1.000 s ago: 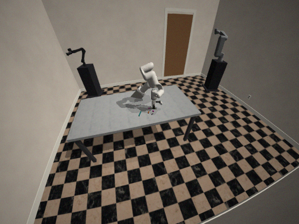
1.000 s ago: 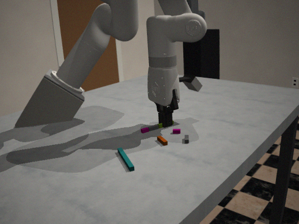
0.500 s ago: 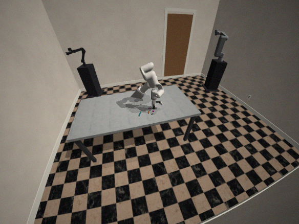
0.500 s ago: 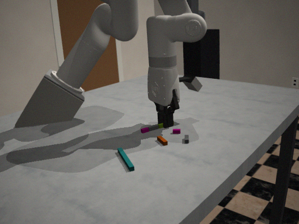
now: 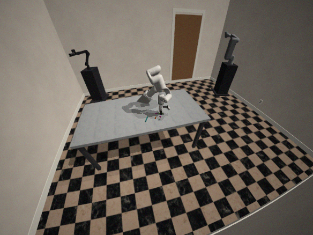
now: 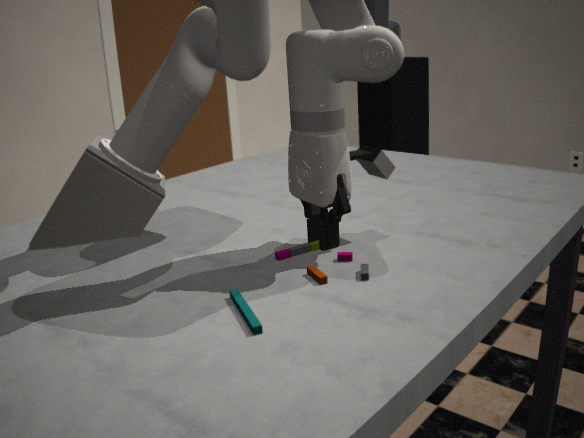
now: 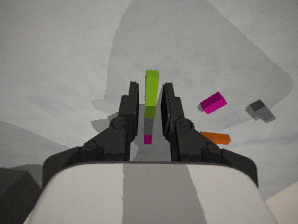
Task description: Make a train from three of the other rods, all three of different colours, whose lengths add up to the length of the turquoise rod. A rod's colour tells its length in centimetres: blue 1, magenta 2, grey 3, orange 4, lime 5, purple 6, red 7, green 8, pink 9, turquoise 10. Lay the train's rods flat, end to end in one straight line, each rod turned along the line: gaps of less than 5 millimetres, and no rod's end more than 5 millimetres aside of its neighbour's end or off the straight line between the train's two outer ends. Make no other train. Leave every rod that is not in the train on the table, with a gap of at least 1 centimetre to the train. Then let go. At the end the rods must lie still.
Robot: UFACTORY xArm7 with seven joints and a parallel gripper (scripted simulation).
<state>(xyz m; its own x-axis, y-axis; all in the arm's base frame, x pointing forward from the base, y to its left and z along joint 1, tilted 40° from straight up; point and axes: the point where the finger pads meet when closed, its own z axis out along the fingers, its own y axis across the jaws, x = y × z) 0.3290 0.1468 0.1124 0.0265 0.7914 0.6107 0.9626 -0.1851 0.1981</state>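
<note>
Now: hand 2 cm above the lime rod. From my hand the other things lie so: turquoise rod 19 cm to the right, 11 cm ahead, 2 cm below; orange rod 8 cm ahead, 7 cm to the right, 2 cm below.
</note>
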